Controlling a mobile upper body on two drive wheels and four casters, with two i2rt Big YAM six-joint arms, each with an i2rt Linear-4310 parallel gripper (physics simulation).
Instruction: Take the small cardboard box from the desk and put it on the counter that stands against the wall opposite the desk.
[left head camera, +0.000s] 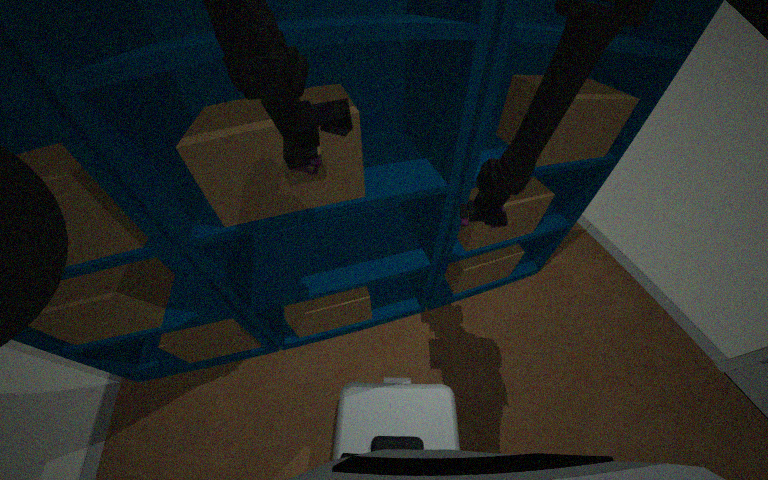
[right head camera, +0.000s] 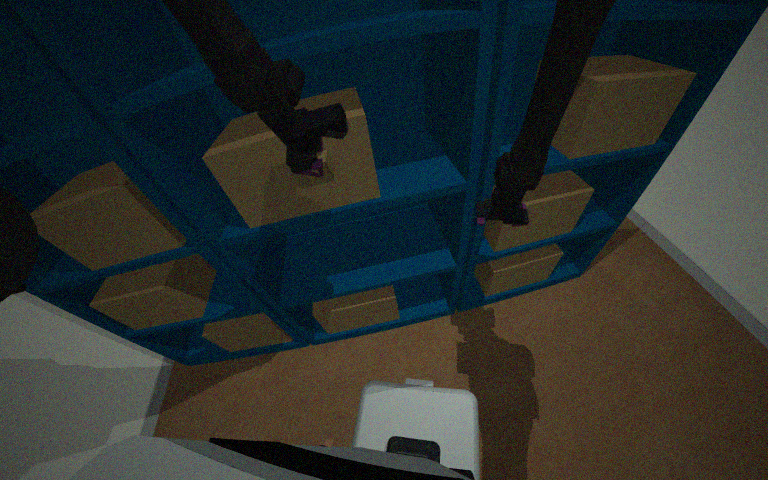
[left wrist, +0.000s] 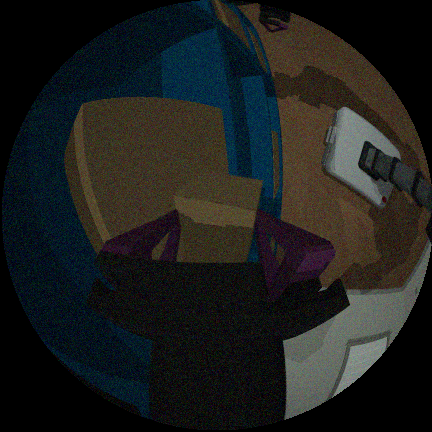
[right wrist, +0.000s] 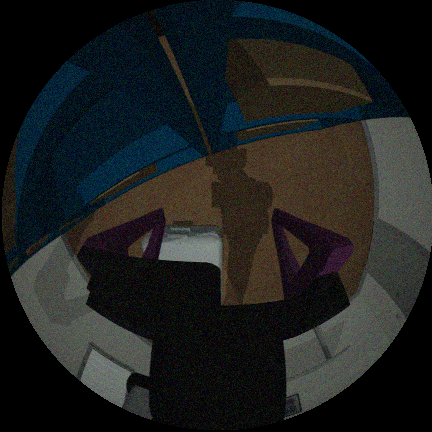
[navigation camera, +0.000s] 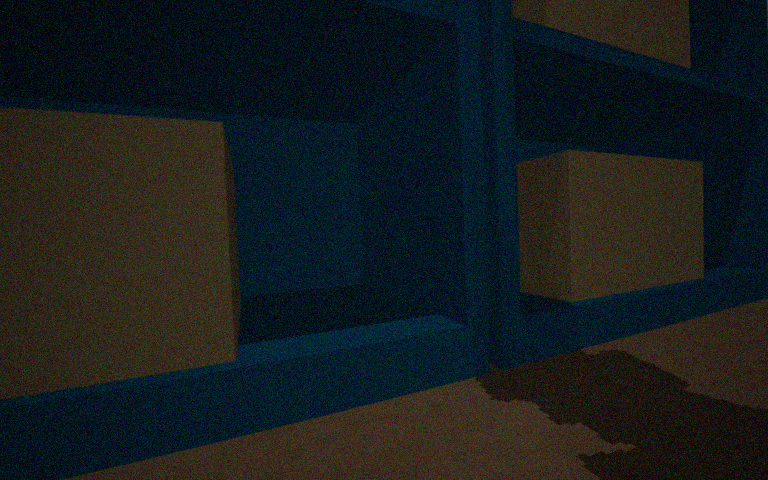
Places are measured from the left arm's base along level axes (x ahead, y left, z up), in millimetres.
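Where they show: left gripper, between the fingertips: (left head camera: 313, 161) (right head camera: 320, 164) (left wrist: 217, 214); right gripper, between the fingertips: (left head camera: 476, 225) (right head camera: 496, 224) (right wrist: 218, 213).
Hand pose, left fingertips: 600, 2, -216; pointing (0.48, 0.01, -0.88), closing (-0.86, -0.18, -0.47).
Things, the pixels of their top centre, and the offset from my left fingertips, as dx, dy, dz. Level surfaces: height alone.
- small cardboard box, centre of its top: (left wrist: 202, 249) (left head camera: 301, 153) (right head camera: 309, 157) -3, +21, +23
- large carton, centre of its top: (left wrist: 102, 255) (left head camera: 270, 107) (right head camera: 286, 115) +187, +158, +67
- brown floor, height of its surface: dz -1194
My left gripper (left head camera: 306, 164) (right head camera: 311, 168) (left wrist: 217, 214) is shut on the small cardboard box (left wrist: 220, 190), which shows between its purple fingers in the left wrist view. It holds the box in front of a large carton (left head camera: 254, 164) (right head camera: 305, 186) (left wrist: 150, 155) on the blue rack; I cannot tell how wide the gap is. My right gripper (left head camera: 481, 219) (right head camera: 502, 217) (right wrist: 218, 213) is open and empty, in front of the rack's right-hand bay. In the head views the arm and the large carton make the small box hard to make out. I cannot make out the desk or the counter.
The blue rack (left head camera: 471, 113) (right head camera: 484, 101) (navigation camera: 481, 226) stands close across the front, with several cartons (left head camera: 589, 130) (right head camera: 158, 300) (navigation camera: 637, 226). White walls (left head camera: 696, 169) (right head camera: 707, 169) stand at both sides. My white base (left head camera: 396, 410) (right head camera: 419, 410) (left wrist: 355, 145) is on the brown floor (left head camera: 566, 367).
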